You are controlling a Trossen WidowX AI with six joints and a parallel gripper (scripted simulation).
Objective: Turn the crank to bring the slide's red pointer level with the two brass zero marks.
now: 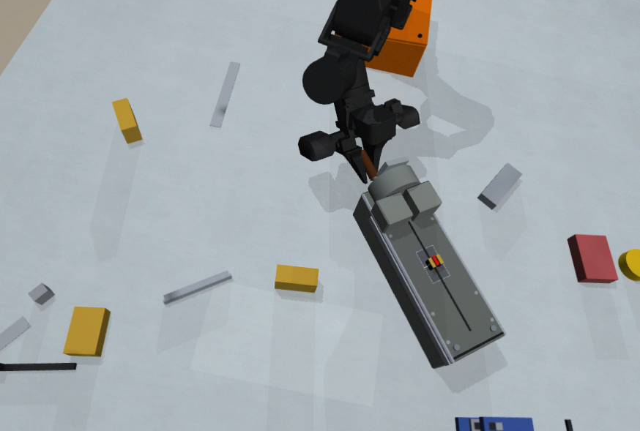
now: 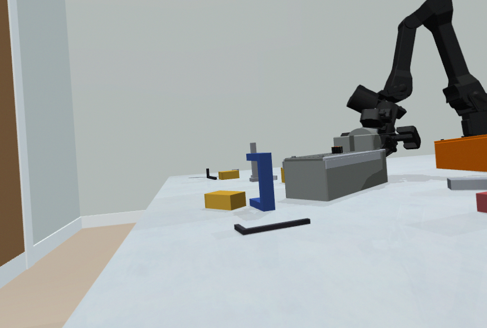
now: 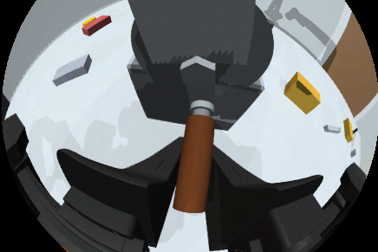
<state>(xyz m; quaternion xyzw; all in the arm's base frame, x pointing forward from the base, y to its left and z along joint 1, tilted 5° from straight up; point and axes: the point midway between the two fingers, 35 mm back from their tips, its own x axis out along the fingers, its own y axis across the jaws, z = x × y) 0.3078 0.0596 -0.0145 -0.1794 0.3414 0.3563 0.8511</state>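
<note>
Now: gripper tip 1 cm past the brown handle, 1 cm to the left of it and 2 cm below it. From my gripper tip the other things lie so: red pointer: 11 cm ahead, 12 cm to the left, 5 cm above; grey block: 11 cm behind, 21 cm to the left, 3 cm below; blue clamp: 28 cm ahead, 26 cm to the left, 2 cm above.
</note>
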